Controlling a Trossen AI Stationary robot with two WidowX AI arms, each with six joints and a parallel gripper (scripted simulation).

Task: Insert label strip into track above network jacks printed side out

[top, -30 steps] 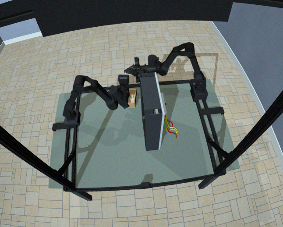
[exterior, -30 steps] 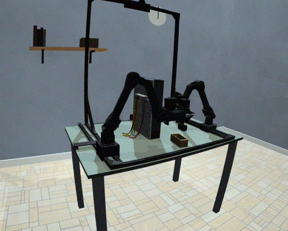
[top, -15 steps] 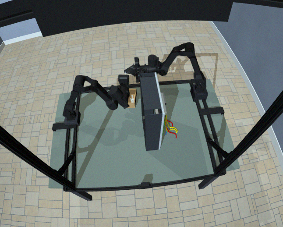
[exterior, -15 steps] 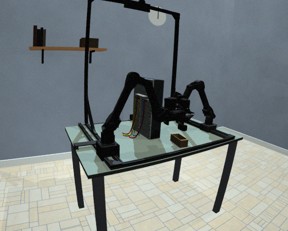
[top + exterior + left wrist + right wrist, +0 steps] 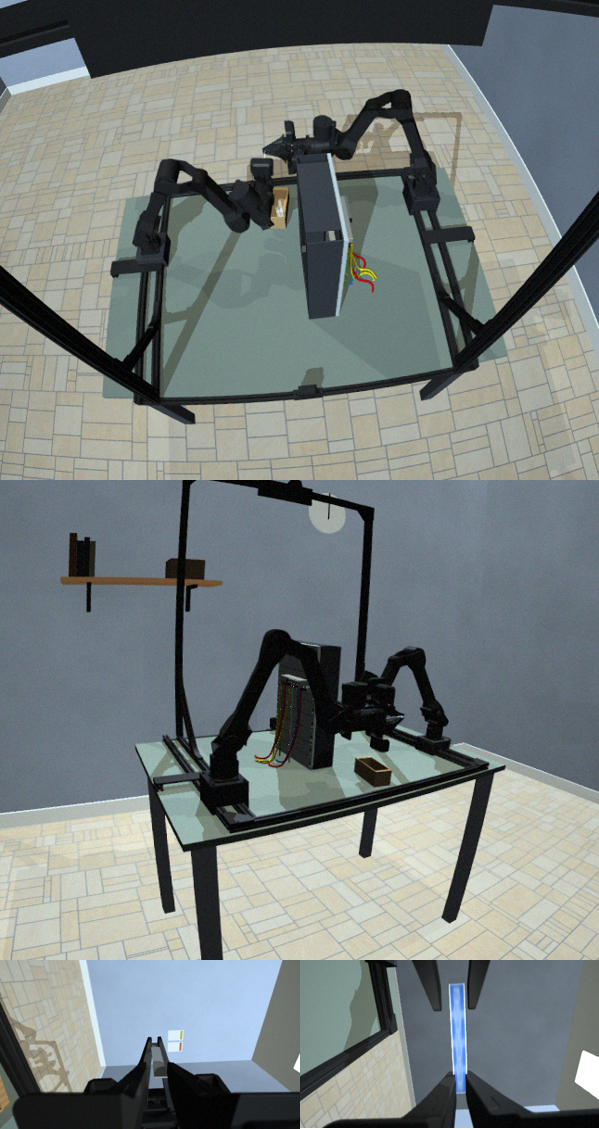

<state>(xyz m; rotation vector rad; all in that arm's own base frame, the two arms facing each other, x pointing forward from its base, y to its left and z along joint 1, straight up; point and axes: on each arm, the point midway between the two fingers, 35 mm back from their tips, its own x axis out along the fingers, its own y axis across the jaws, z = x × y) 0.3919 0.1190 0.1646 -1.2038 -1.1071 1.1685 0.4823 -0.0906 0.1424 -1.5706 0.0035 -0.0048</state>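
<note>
My right gripper is now 3 cm to the right of the blue-white label strip and 2 cm past it. Also, from my right hand: box 21 cm below, 7 cm behind, 1 cm to the left.
The blue-white label strip is 5 cm ahead of my left hand and 1 cm to the right of it. Also, from my left hand: box (20 cm below, 3 cm to the right).
</note>
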